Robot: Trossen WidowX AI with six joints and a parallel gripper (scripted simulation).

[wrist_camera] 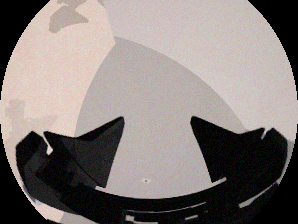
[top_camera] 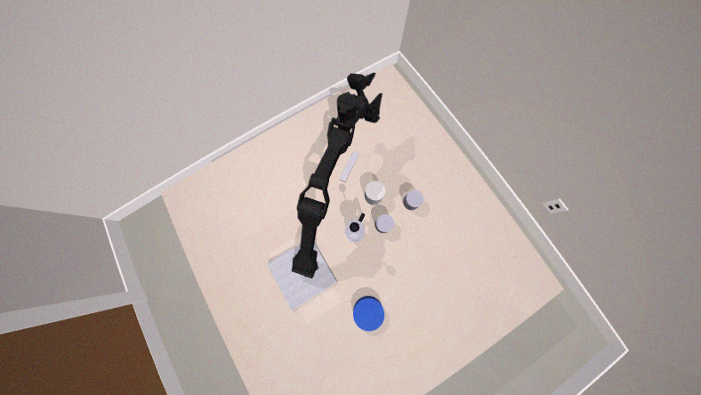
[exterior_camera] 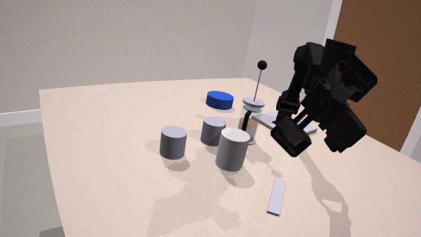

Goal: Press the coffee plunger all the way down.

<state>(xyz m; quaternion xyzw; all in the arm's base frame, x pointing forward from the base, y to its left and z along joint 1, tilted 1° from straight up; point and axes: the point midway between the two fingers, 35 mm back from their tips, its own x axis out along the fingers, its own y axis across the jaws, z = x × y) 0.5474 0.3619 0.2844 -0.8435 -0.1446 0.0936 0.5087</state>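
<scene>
Right now my gripper tip is 34 cm past the coffee press, 36 cm to the left of it and 16 cm above it. Round my gripper tip: flat grey bar: 20 cm behind, 11 cm to the right, 29 cm below.
</scene>
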